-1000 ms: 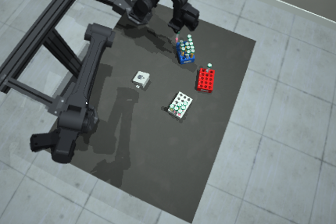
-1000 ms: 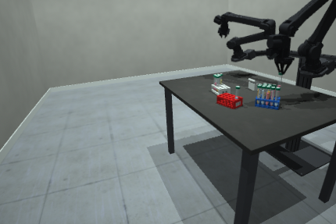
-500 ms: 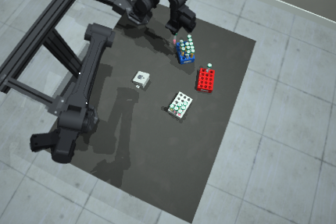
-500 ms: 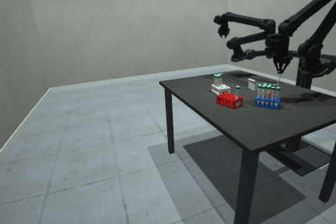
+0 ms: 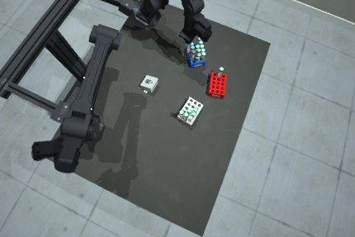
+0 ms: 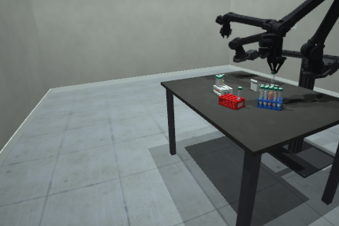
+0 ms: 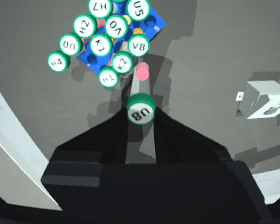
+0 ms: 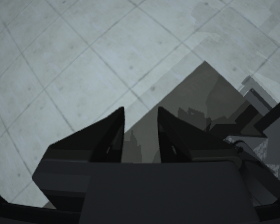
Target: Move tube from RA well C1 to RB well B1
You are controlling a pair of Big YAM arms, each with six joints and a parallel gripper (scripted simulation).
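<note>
Now: left hand 6 cm above the tube. Round my left hand: white rack RB (14 cm ahead, 30 cm to the right, 17 cm below); red rack (23 cm ahead, 10 cm to the right, 17 cm below); white button box (14 cm behind, 24 cm to the right, 15 cm below).
</note>
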